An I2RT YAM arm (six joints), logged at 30 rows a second.
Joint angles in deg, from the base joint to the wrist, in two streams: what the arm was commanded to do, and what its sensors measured. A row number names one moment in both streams.
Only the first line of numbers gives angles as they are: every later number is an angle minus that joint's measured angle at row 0.
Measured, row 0:
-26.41 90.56 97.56 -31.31 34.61 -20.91
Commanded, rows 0 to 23:
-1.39 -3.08 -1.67 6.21 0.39 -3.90
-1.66 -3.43 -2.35 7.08 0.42 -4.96
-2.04 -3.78 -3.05 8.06 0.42 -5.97
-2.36 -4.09 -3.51 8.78 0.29 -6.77
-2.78 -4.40 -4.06 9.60 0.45 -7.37
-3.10 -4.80 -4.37 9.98 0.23 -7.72
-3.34 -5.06 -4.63 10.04 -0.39 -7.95
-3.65 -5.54 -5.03 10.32 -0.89 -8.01
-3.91 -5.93 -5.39 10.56 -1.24 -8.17
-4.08 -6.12 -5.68 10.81 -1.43 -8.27
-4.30 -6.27 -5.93 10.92 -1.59 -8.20
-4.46 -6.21 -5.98 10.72 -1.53 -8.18
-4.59 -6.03 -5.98 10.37 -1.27 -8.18
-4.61 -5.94 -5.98 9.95 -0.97 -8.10
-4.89 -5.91 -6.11 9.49 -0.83 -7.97
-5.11 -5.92 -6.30 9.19 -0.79 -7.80
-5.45 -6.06 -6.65 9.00 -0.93 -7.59
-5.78 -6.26 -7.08 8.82 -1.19 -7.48
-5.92 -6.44 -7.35 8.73 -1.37 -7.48
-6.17 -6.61 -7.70 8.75 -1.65 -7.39
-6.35 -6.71 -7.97 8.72 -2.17 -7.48
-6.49 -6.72 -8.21 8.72 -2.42 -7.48
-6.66 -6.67 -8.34 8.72 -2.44 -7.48
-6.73 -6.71 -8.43 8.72 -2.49 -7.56
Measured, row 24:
-6.30 -4.76 -8.09 7.45 -1.84 -7.62
